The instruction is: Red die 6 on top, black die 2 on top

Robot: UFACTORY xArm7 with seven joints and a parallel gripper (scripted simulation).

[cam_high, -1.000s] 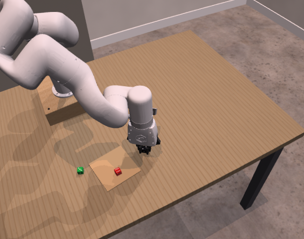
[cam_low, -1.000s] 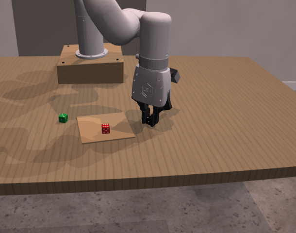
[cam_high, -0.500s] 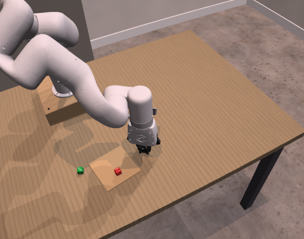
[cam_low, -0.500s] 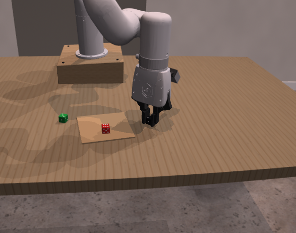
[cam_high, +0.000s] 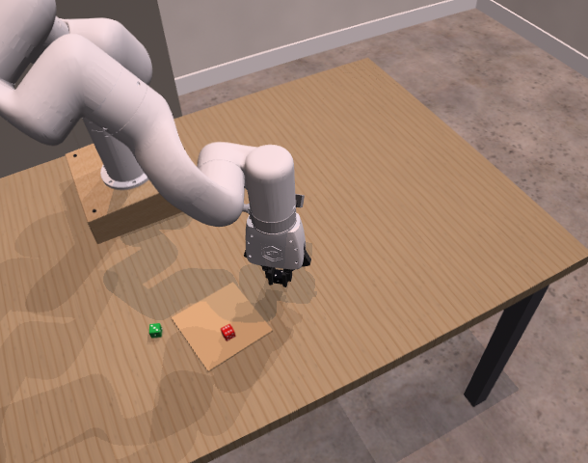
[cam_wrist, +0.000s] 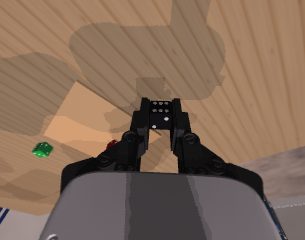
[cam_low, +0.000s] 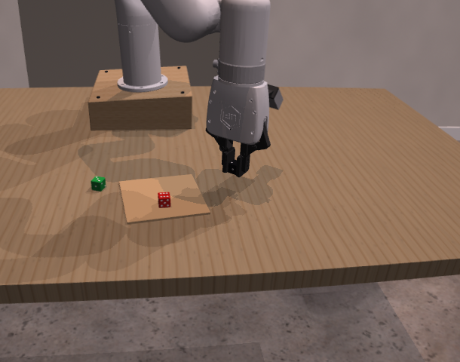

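The tan mat lies 13 cm to the right of my hand, 6 cm below it and 2 cm ahead of it. The rest, counted from my hand: red die (13 cm to the right, 5 cm below, 5 cm ahead); green die (25 cm to the right, 5 cm below, 2 cm behind); black die (1 cm below).
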